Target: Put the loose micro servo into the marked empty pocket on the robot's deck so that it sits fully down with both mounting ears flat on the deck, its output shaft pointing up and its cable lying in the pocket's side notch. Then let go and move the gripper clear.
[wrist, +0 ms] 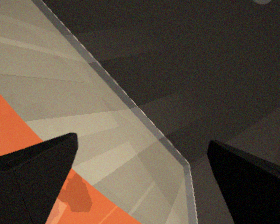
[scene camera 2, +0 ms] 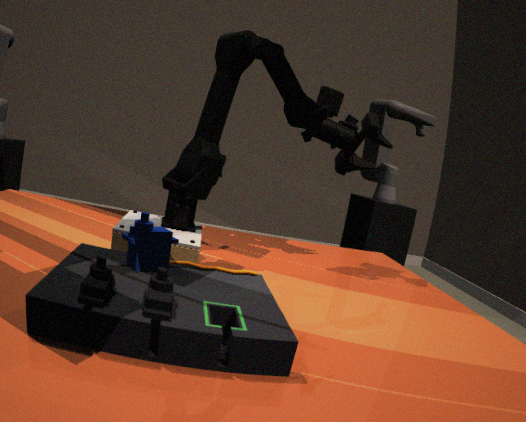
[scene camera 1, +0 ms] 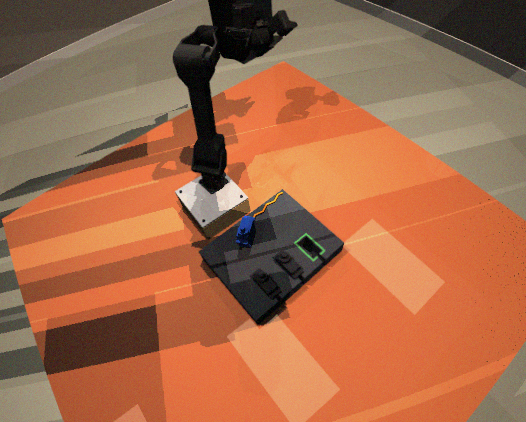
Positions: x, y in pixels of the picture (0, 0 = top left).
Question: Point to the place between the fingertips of my gripper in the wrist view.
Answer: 144, 144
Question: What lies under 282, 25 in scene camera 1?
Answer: My gripper.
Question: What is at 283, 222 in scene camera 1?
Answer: A dark deck.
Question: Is my gripper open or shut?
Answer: Open.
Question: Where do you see a blue micro servo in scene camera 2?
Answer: At 149, 246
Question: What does my gripper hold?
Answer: Nothing.
